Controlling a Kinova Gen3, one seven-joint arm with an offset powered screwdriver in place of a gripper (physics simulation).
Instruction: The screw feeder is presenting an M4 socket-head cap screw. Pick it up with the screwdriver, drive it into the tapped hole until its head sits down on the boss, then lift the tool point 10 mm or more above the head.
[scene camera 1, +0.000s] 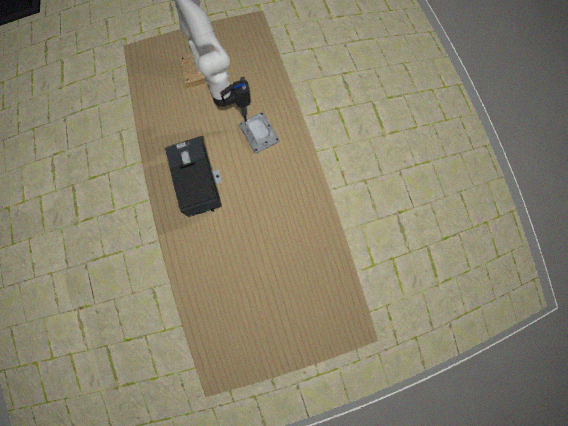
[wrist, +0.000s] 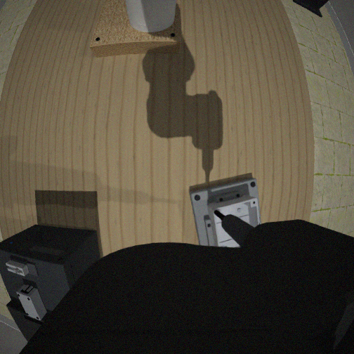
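The screwdriver (scene camera 1: 245, 118) (wrist: 218, 214) is a black tool on the white arm. Its thin tip points down at the near-arm edge of the grey plate part (scene camera 1: 266, 147) (wrist: 200, 220), over the side of its raised light middle in the wrist view. The gap between tip and part cannot be judged. No screw can be made out at the tip, and the tapped hole and boss under it are too small or hidden to tell. The black screw feeder (scene camera 1: 194, 180) (wrist: 47, 245) stands apart from the part; its small grey side tab (scene camera 1: 217, 176) bears a dark spot.
A wooden block (scene camera 1: 194, 77) (wrist: 112, 37) sits under the arm's base end. The wood-grain table top (scene camera 1: 280, 260) (wrist: 65, 125) carries the block, feeder and part. The arm's shadow falls between the block and the part. Stone paving (scene camera 1: 400, 150) surrounds the table.
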